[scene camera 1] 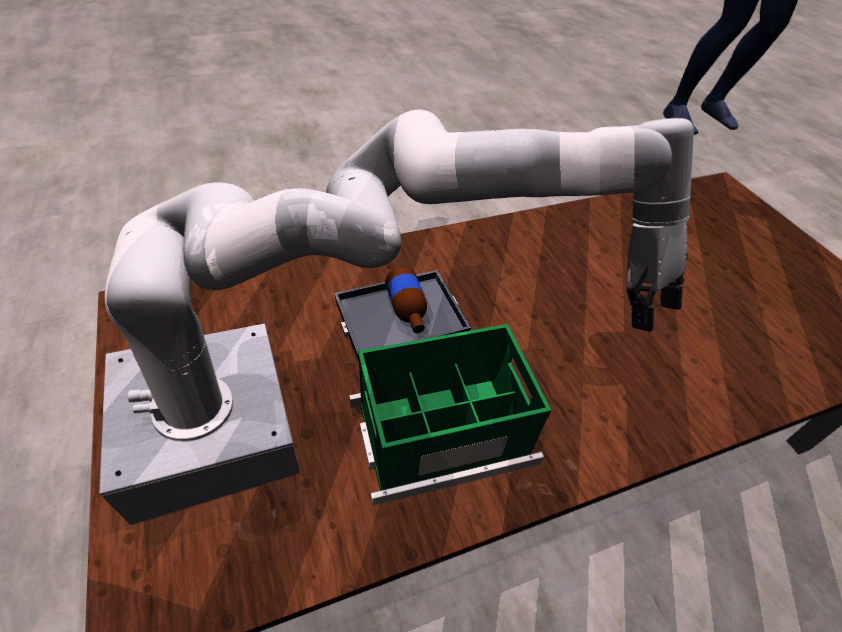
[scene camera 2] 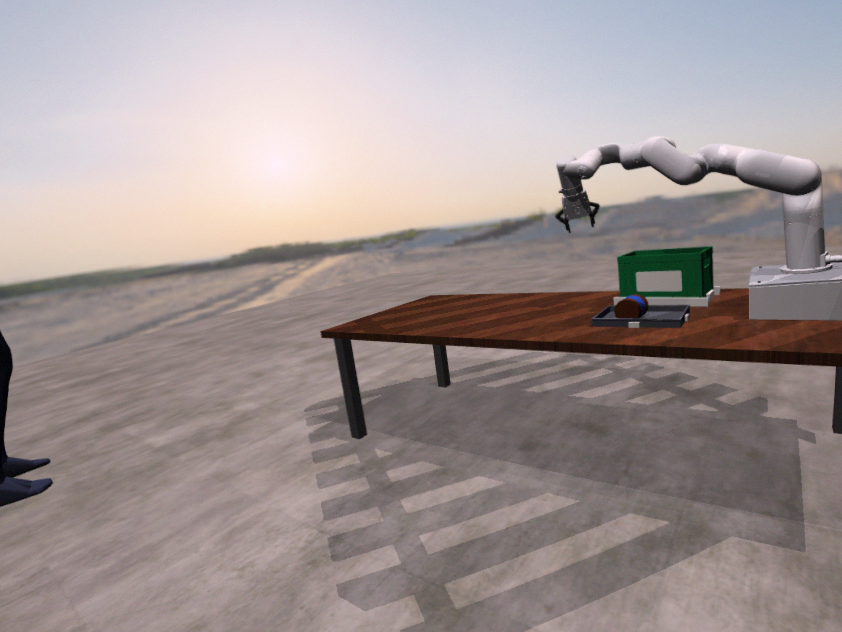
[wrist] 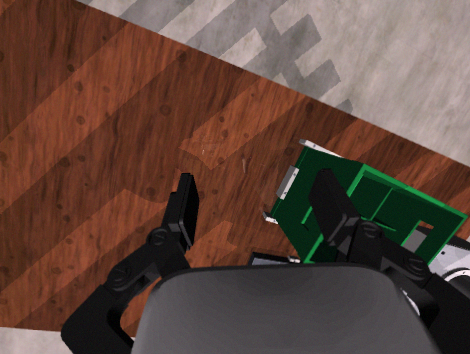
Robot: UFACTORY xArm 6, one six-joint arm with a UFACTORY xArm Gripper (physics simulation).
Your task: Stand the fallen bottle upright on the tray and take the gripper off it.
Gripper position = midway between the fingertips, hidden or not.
In view: the gripper [scene camera 1: 656, 318] and a brown bottle [scene camera 1: 409, 303].
The gripper is seen too in scene camera 2 [scene camera 2: 581, 228] and in the wrist view [wrist: 254, 184]. The wrist view does not show the brown bottle, which is hidden by the gripper.
